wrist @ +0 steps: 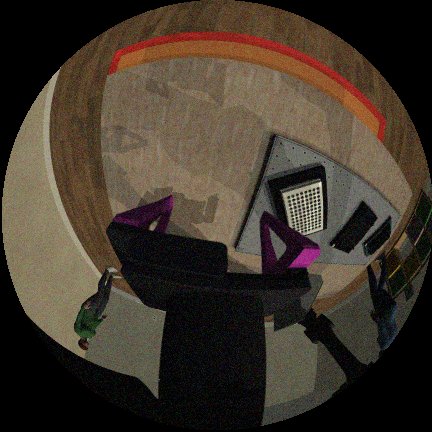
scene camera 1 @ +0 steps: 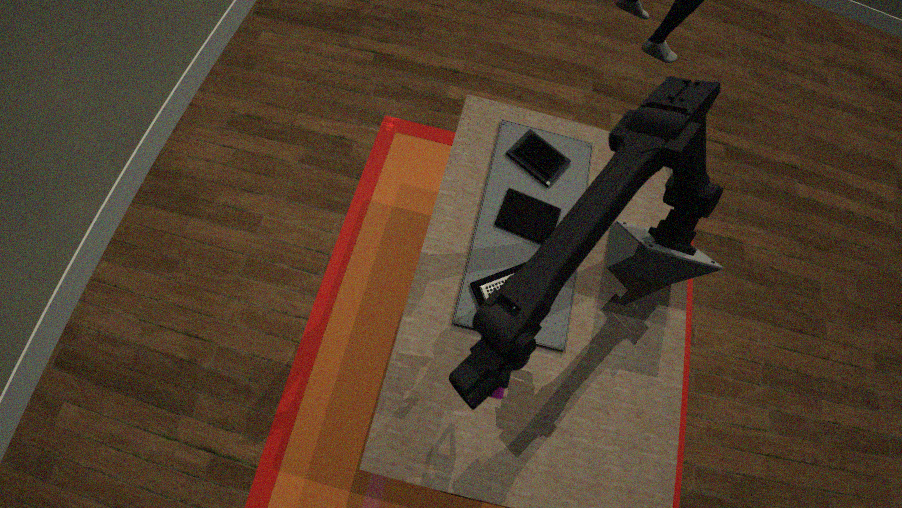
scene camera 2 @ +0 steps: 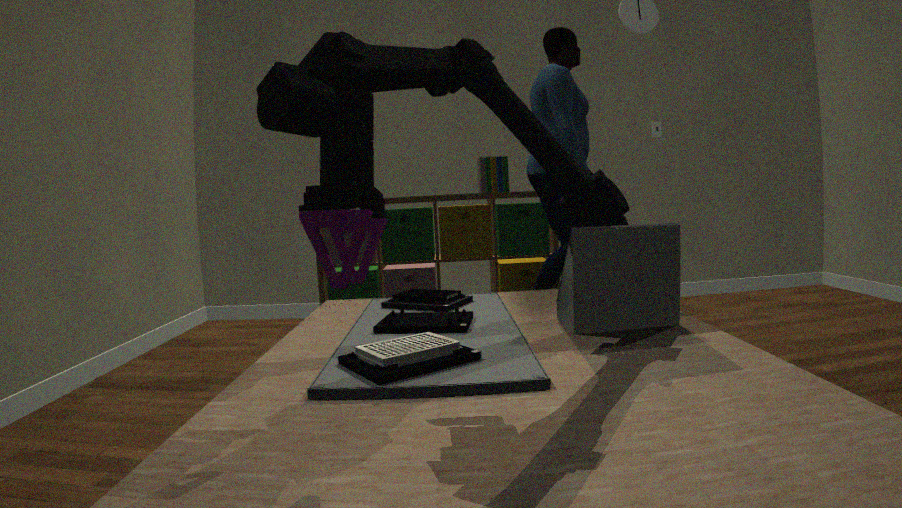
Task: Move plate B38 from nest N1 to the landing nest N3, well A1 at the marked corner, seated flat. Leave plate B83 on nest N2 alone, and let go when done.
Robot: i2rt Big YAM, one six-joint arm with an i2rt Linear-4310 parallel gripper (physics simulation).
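A white well plate [scene camera 1: 494, 287] [scene camera 2: 407, 348] [wrist: 304, 207] sits on a black nest [scene camera 2: 378, 373] [wrist: 299, 175] at one end of the grey board [scene camera 1: 484, 252] [scene camera 2: 511, 366] [wrist: 252, 235]. The middle nest [scene camera 1: 527, 215] [scene camera 2: 422, 322] [wrist: 355, 227] and the far nest [scene camera 1: 537, 157] [scene camera 2: 427, 299] [wrist: 378, 236] are black; whether either bears a dark plate is unclear. Plate and nest labels and the marked corner cannot be read. My gripper [scene camera 2: 344, 283] [wrist: 218, 207] is open and empty, above the table beside the white plate's end of the board. The arm partly covers that plate in scene camera 1.
The arm's grey base block [scene camera 1: 650, 265] [scene camera 2: 621, 277] stands beside the board. An orange area with a red border [scene camera 1: 315, 315] [wrist: 215, 37] runs along the table [scene camera 1: 403, 403] [scene camera 2: 353, 454] [wrist: 165, 115]. A person [scene camera 2: 558, 113] [wrist: 385, 320] and a shelf unit [scene camera 2: 435, 233] stand beyond the table.
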